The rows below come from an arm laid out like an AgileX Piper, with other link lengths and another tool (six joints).
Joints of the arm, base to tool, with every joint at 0 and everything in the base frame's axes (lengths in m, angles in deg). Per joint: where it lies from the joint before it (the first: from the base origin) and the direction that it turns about. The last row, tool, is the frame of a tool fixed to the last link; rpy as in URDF.
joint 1: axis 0 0 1 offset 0.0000 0.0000 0.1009
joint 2: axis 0 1 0 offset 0.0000 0.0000 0.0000
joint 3: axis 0 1 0 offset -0.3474 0.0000 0.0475
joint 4: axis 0.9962 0 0.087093 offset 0.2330 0.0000 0.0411
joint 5: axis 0 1 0 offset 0.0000 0.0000 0.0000
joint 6: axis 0.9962 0 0.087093 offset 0.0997 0.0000 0.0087
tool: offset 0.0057 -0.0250 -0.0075 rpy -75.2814 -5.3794 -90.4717
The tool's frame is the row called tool.
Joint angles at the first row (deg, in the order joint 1, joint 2, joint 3, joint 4, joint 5, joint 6):
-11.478, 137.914, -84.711, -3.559, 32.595, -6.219
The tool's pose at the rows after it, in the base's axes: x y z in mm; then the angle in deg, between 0 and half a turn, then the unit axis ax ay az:
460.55 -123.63 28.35 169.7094 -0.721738 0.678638 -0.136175
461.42 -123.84 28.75 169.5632 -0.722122 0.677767 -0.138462
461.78 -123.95 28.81 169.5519 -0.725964 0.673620 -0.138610
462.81 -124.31 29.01 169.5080 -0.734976 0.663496 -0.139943
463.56 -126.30 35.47 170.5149 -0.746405 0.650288 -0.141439
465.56 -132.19 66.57 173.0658 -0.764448 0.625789 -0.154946
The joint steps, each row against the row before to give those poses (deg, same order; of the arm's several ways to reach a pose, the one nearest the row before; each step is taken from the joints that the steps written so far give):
0.000, 0.631, -0.105, -0.109, -0.607, -0.067
0.000, 0.000, -0.105, -0.044, -0.198, -0.058
0.000, 0.001, -0.002, 0.000, -0.046, -0.644
-0.001, -0.001, 0.001, -0.088, -0.215, -1.464
0.001, -0.578, -0.396, -1.623, 1.288, -0.681
0.000, -3.014, -1.439, -4.374, 4.337, -0.227

